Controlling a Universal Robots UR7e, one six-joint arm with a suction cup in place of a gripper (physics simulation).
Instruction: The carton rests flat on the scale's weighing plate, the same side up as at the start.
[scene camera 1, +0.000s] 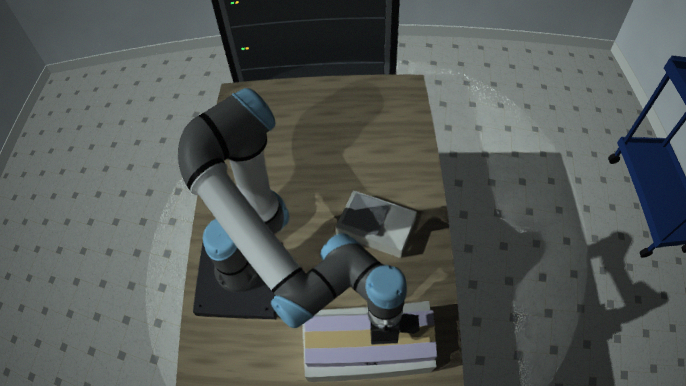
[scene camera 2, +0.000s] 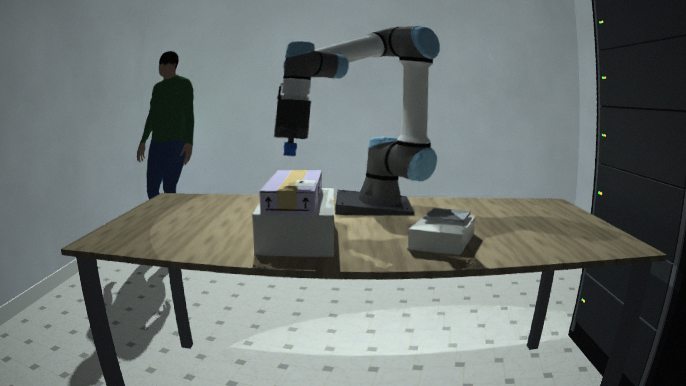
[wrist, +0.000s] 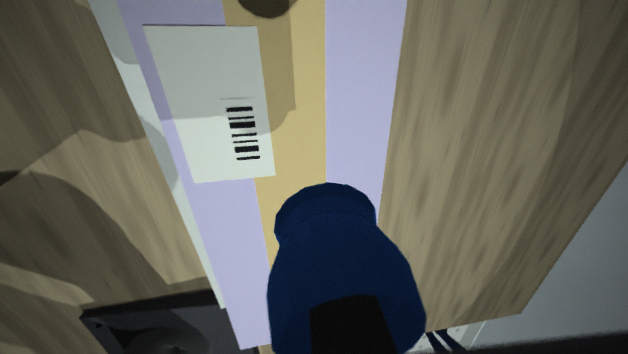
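Note:
The lavender carton with a yellow tape band lies flat on a white block. Its top carries a white barcode label, and up arrows show on its end in scene camera 2. The scale is a low white box on the table with a thin grey weighing plate on top, partly shadowed. My blue suction cup is off and holds nothing. It hangs above the carton with a visible gap; in scene camera 1 the black tool head hides it.
The wooden table bears the arm's dark base plate. A person stands behind the table's left end. A black rack cabinet stands past the far end. A blue cart is at the right.

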